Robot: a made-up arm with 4 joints. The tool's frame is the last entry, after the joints.
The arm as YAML. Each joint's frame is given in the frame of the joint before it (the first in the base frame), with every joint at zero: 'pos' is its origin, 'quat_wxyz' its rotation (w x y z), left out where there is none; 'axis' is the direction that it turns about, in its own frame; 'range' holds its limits. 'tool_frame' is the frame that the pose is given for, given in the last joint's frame.
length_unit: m
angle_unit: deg
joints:
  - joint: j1
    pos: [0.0, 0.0, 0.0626]
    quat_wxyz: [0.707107, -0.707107, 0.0, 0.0]
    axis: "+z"
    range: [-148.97, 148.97]
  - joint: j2
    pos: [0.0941, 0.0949, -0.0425]
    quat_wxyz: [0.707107, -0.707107, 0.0, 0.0]
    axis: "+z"
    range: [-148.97, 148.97]
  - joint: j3
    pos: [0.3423, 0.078, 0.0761]
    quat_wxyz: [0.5, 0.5, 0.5, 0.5]
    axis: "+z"
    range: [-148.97, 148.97]
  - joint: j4
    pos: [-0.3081, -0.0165, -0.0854]
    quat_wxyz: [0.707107, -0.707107, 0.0, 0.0]
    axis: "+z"
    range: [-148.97, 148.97]
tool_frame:
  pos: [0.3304, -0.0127, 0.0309]
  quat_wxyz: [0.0, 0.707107, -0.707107, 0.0]
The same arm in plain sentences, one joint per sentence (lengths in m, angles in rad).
The arm has four revolute joints in a row. What follows holds with every joint at zero, and every direction is one of the base frame's.
Joint 1 sits 0.0626 m along +z from the base frame's origin and turns about +y, from -2.6 to 2.6 rad.
Joint 2 sits 0.0941 m along +x and 0.0425 m along -y and 0.0949 m along -z from joint 1 and turns about -z, from -2.6 to 2.6 rad.
Joint 3 sits 0.3423 m along +x and 0.078 m along -y and 0.0761 m along -z from joint 2 and turns about +x, from -2.6 to 2.6 rad.
Joint 4 sits 0.0854 m along -x and 0.3081 m along +y and 0.0165 m along +z from joint 3 and turns about -z, from -2.6 to 2.6 rad.
The tool frame, which is the frame that the pose is given for, sits 0.0127 m along +x and 0.3304 m along -y and 0.0309 m along -z from joint 4; its axes are parallel to the base frame's.

